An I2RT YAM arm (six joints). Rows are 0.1 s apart.
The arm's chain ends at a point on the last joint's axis. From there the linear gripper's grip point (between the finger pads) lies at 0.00 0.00 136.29 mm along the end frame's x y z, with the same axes.
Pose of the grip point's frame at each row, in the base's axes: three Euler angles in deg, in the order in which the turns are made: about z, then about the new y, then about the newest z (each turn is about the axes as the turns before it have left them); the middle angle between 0 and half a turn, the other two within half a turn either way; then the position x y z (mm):
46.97, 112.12, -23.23, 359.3, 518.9, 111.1
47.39, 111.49, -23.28, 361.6, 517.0, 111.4
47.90, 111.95, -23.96, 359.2, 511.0, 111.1
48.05, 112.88, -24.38, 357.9, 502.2, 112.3
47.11, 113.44, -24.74, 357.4, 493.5, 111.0
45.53, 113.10, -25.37, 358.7, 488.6, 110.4
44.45, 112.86, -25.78, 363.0, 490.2, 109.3
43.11, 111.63, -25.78, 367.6, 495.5, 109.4
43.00, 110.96, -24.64, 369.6, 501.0, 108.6
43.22, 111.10, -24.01, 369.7, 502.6, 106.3
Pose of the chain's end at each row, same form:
46.97, 112.12, -23.23, 273.1, 426.6, 162.4
47.39, 111.49, -23.28, 275.7, 423.7, 161.3
47.90, 111.95, -23.96, 274.5, 417.2, 162.0
48.05, 112.88, -24.38, 274.0, 408.8, 165.3
47.11, 113.44, -24.74, 272.3, 401.9, 165.2
45.53, 113.10, -25.37, 270.9, 399.1, 163.9
44.45, 112.86, -25.78, 273.3, 402.3, 162.2
43.11, 111.63, -25.78, 275.1, 408.9, 159.6
43.00, 110.96, -24.64, 276.5, 414.2, 157.4
43.22, 111.10, -24.01, 277.0, 415.5, 155.4

